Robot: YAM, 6 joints.
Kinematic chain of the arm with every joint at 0, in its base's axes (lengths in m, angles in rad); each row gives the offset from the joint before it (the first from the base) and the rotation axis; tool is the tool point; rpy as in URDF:
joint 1: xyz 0 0 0.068 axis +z
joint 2: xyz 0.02 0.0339 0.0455 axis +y
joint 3: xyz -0.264 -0.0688 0 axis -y
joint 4: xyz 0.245 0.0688 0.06 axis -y
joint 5: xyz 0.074 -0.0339 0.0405 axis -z
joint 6: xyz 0.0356 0 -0.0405 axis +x
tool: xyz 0 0 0 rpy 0 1.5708 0
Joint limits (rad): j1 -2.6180..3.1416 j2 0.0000..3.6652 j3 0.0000..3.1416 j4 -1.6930..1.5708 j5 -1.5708..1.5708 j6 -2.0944..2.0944
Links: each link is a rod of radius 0.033 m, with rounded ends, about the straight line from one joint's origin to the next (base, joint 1, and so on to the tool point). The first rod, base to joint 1, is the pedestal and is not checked.
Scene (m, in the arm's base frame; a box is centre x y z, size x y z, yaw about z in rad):
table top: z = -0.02
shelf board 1: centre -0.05 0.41 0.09 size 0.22 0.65 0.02 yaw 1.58
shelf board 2: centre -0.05 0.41 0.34 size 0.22 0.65 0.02 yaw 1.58
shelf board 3: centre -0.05 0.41 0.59 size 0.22 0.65 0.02 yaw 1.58
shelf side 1: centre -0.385 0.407 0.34 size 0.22 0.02 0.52 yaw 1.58
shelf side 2: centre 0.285 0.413 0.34 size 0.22 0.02 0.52 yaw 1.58
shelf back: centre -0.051 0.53 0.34 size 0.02 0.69 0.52 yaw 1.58
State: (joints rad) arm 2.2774 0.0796 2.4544 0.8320 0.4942 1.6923
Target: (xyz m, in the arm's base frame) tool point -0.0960 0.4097 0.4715
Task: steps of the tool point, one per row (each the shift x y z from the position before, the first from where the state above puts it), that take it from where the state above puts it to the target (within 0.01 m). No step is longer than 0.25 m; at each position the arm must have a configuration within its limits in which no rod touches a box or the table.
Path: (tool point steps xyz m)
1: -0.0731 0.0654 0.1850
2: -0.1072 0.1194 0.1265
3: -0.1178 0.1500 0.0469
4: -0.1043 0.1494 -0.0363
5: -0.0720 0.1178 -0.1050
6: -0.0129 0.0693 0.0187
7: -0.0018 0.0780 0.0003
8: 0.0126 0.0802 -0.0190

